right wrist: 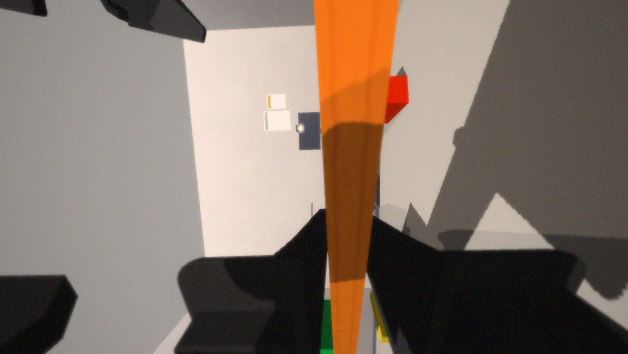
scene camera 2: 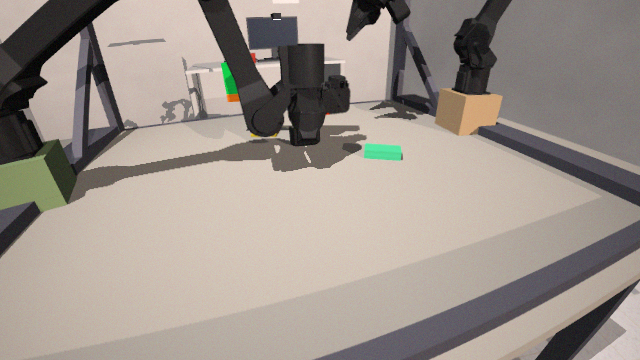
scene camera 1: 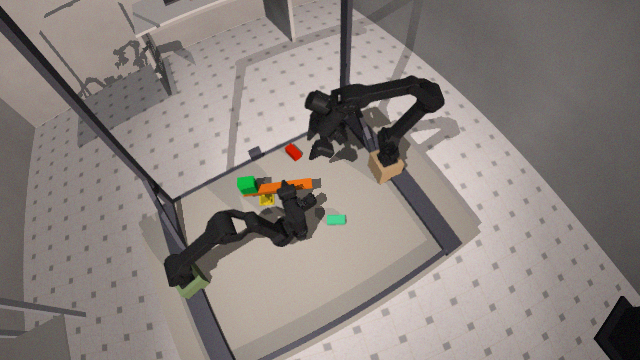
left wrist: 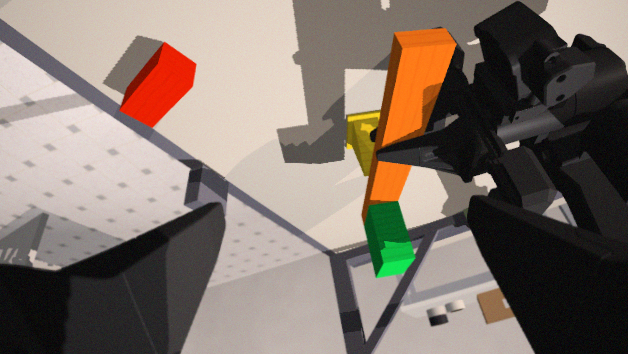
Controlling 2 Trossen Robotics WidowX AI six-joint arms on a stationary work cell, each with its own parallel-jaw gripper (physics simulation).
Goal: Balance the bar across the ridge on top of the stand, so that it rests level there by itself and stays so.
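Pixels of known places: left gripper, fingertip midpoint: (right wrist: 151,25) (scene camera 2: 347,37) (scene camera 1: 309,149) (left wrist: 346,211); right gripper, fingertip midpoint: (right wrist: 339,214) (scene camera 1: 283,181) (left wrist: 373,146); left arm's base, link origin: (scene camera 2: 470,92) (scene camera 1: 387,158); right arm's base, link origin: (scene camera 2: 14,155) (scene camera 1: 184,277).
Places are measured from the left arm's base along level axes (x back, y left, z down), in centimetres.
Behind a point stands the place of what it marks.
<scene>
The orange bar (scene camera 1: 301,184) {x -34.2, y -1.7, z -1.5 cm} (left wrist: 420,75) {x -32.6, y -1.9, z -1.6 cm} (right wrist: 355,75) {x -33.3, y -0.3, z -0.8 cm} is up in the air, a green block (scene camera 1: 246,184) {x -52.3, y -6.2, z -7.2 cm} (scene camera 2: 229,79) {x -54.4, y -6.6, z -3.9 cm} (left wrist: 392,245) {x -49.4, y -7.1, z -5.8 cm} at one end. My right gripper (left wrist: 373,146) {x -39.6, y -6.0, z -0.5 cm} (right wrist: 339,214) {x -39.6, y -6.0, z -0.5 cm} is shut on the bar, partway along it. The yellow stand (scene camera 1: 267,200) {x -47.7, y -4.7, z 6.2 cm} (left wrist: 360,135) {x -46.1, y -6.9, z 6.5 cm} (right wrist: 381,325) {x -47.8, y -5.4, z 2.4 cm} is on the table, lower than the bar; its ridge is mostly hidden. In scene camera 2 my right arm hides most of the bar and stand. My left gripper (scene camera 1: 315,144) {x -28.2, y -7.8, z -11.4 cm} (scene camera 2: 376,27) (left wrist: 346,211) {x -28.2, y -7.8, z -11.4 cm} is open and empty, above the table's far side.
A red block (scene camera 1: 293,152) {x -31.2, y -20.9, z 5.6 cm} (left wrist: 162,90) {x -30.7, y -21.0, z 5.6 cm} (right wrist: 398,90) {x -30.1, y -19.1, z 7.8 cm} lies near the table's far edge, close to my left gripper. A mint green brick (scene camera 1: 336,219) {x -26.7, y 12.2, z 7.2 cm} (scene camera 2: 382,151) {x -27.5, y 13.4, z 7.3 cm} lies to the right of my right gripper. Dark frame rails border the table.
</scene>
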